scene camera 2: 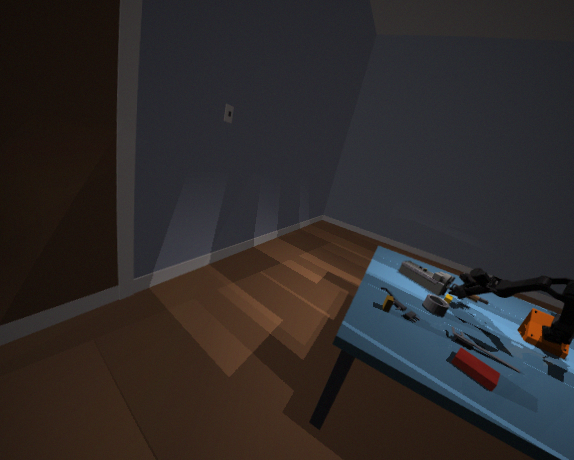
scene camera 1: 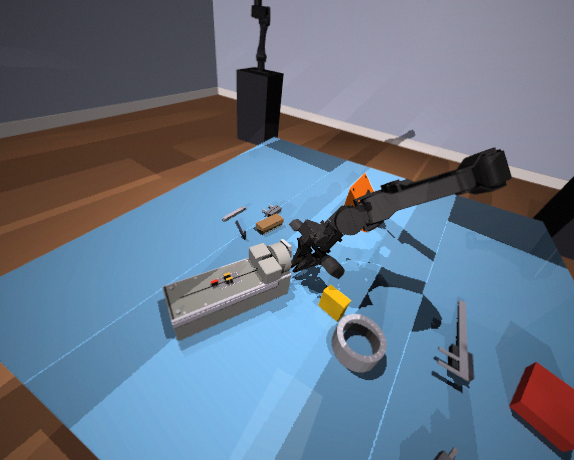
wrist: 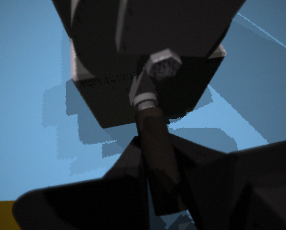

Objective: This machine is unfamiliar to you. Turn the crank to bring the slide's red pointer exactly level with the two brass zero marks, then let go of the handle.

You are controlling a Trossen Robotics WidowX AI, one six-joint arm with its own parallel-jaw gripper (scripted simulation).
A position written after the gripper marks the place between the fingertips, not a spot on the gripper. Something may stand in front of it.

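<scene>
Caliper (scene camera 1: pixel 460 362), out of frame in the wrist view. Red block (scene camera 2: pixel 480 371), out of frame in the wrist view. Dark crank handle (wrist: pixel 165 180). Gripper (scene camera 1: pixel 291 269), also (wrist: pixel 150 139).
</scene>
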